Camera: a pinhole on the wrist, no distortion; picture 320 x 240 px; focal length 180.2 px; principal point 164.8 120.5 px. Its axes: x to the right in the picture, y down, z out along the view. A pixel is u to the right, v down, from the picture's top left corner.
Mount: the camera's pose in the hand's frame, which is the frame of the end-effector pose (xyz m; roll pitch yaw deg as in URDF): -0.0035 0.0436 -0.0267 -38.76 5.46 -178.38
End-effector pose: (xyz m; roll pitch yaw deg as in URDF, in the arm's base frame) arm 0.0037 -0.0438 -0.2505 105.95 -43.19 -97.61
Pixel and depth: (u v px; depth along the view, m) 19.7 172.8 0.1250
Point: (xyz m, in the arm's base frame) -0.0501 -0.1556 -0.2409
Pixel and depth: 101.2 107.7 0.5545
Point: -0.3987 -0.3683 -0.4210
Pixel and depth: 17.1 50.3 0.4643
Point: -0.4827 -0.3803 -0.1861
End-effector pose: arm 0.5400 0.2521 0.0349 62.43 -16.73 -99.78
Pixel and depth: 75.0 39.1 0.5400
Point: -0.0289 0.1940 0.2658
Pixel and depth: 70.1 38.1 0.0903
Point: 0.4818 0.2431 0.0950
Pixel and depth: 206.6 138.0 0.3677
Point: 0.2544 0.3791 -0.0791
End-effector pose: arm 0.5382 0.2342 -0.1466 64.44 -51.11 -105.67
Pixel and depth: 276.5 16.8 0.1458
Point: 0.4643 0.3819 -0.1874
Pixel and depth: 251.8 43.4 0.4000
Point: 0.2398 0.5408 -0.2718
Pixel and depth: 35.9 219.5 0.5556
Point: -0.0449 -0.1532 -0.0793
